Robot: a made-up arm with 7 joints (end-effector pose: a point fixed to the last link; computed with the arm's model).
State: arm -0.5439 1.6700 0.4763 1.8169 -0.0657 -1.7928 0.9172
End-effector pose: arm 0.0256 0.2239 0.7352 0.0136 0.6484 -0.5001 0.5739
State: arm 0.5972 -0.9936 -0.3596 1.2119 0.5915 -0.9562 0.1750
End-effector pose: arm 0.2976 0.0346 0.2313 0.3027 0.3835 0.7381 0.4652
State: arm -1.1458 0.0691 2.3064 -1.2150 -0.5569 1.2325 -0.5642
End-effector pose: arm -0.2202 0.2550 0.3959 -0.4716 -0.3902 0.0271 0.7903
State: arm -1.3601 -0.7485 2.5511 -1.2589 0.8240 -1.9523 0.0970
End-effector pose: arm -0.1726 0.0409 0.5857 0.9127 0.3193 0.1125 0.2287
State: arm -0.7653 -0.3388 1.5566 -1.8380 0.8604 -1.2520 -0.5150
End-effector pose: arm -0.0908 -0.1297 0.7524 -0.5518 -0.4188 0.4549 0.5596
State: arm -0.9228 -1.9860 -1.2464 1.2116 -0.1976 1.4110 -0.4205
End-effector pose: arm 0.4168 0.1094 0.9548 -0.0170 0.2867 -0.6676 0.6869
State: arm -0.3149 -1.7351 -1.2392 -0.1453 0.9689 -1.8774 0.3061
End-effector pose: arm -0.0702 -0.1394 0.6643 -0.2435 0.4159 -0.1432 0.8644
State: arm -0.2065 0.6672 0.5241 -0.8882 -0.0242 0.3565 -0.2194
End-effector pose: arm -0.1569 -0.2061 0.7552 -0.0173 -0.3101 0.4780 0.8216
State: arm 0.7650 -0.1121 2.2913 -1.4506 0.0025 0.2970 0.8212
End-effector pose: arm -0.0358 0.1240 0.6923 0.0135 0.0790 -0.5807 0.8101
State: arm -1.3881 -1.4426 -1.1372 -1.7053 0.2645 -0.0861 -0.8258
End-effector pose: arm 0.0523 0.3494 0.6441 0.1275 -0.6844 -0.6875 0.2068
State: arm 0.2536 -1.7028 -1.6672 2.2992 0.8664 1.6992 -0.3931
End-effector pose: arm 0.6226 0.1319 0.3032 -0.3493 0.5278 -0.6400 0.4357
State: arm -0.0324 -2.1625 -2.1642 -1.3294 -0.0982 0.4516 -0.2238
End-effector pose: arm -0.1451 0.1755 0.6556 0.5979 -0.3552 -0.6858 0.2147
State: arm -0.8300 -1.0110 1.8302 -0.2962 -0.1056 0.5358 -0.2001
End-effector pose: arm 0.0333 0.0222 0.1616 -0.6572 -0.7120 -0.0889 0.2307
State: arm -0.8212 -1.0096 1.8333 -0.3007 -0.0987 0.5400 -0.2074
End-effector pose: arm 0.0315 0.0293 0.1607 -0.6527 -0.7126 -0.0906 0.2406
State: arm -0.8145 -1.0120 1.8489 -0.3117 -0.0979 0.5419 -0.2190
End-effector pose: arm 0.0303 0.0366 0.1608 -0.6486 -0.7129 -0.0923 0.2504
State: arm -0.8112 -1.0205 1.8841 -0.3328 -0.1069 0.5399 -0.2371
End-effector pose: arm 0.0303 0.0441 0.1625 -0.6449 -0.7126 -0.0939 0.2597
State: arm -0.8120 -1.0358 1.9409 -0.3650 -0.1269 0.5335 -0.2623
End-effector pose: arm 0.0316 0.0515 0.1659 -0.6416 -0.7123 -0.0953 0.2681
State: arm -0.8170 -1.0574 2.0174 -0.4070 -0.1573 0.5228 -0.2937
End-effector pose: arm 0.0343 0.0581 0.1709 -0.6383 -0.7124 -0.0964 0.2752
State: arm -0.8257 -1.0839 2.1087 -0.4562 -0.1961 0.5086 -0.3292
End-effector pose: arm 0.0383 0.0632 0.1769 -0.6347 -0.7136 -0.0971 0.2803
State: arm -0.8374 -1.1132 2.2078 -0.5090 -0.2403 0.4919 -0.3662
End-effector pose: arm 0.0435 0.0663 0.1833 -0.6309 -0.7159 -0.0974 0.2829
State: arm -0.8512 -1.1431 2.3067 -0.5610 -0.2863 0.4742 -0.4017
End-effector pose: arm 0.0495 0.0672 0.1894 -0.6272 -0.7192 -0.0973 0.2826
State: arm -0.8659 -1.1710 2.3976 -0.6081 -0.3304 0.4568 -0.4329
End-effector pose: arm 0.0559 0.0662 0.1949 -0.6243 -0.7228 -0.0972 0.2798
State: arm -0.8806 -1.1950 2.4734 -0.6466 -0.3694 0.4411 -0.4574
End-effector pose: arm 0.0621 0.0635 0.1992 -0.6230 -0.7260 -0.0969 0.2746
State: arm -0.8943 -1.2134 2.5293 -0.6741 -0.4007 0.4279 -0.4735
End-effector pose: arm 0.0674 0.0595 0.2024 -0.6236 -0.7280 -0.0964 0.2679
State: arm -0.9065 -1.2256 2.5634 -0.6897 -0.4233 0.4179 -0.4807
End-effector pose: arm 0.0713 0.0547 0.2045 -0.6263 -0.7286 -0.0958 0.2603
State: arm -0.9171 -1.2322 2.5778 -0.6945 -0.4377 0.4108 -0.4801
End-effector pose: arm 0.0739 0.0492 0.2056 -0.6307 -0.7277 -0.0949 0.2522
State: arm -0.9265 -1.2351 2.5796 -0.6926 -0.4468 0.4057 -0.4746
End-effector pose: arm 0.0755 0.0434 0.2062 -0.6361 -0.7260 -0.0937 0.2439
